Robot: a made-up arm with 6 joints.
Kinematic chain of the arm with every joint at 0, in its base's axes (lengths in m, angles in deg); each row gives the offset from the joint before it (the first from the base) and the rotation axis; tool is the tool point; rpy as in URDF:
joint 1: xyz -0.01 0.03 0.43 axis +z
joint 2: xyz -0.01 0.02 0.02 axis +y
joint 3: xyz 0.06 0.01 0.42 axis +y
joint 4: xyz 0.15 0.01 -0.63 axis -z
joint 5: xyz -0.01 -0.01 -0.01 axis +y
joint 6: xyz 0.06 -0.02 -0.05 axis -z
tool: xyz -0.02 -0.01 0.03 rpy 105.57 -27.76 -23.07
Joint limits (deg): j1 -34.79..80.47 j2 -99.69..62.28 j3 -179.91..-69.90 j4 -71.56..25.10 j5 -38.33..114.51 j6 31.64..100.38
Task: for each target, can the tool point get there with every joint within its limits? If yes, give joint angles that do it. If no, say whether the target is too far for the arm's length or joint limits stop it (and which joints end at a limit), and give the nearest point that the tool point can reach.
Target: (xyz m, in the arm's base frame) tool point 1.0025 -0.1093 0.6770
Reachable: yes | joints -8.53 43.18 -118.89 -42.11 88.68 84.39
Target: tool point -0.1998 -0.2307 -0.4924
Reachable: no: joint limits stop it (at a limit: joint 1, joint 2, joint 3, joint 5, joint 6) | nearest point 0.4786 -0.2898 -0.0685 | short by 0.802 m
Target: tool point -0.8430 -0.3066 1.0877
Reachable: yes | joints 25.76 -72.89 -138.95 -44.93 -8.10 79.62
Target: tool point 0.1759 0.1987 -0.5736
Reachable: no: joint limits stop it (at a limit: joint 2, joint 3, joint 6) | nearest point 0.4214 0.4215 -0.0717 | short by 0.602 m
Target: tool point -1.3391 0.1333 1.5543
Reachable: no: too far | nearest point -0.8920 0.0985 1.1800 | short by 0.584 m
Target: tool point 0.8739 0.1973 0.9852
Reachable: yes | joints 9.22 26.54 -117.47 2.43 15.65 67.30
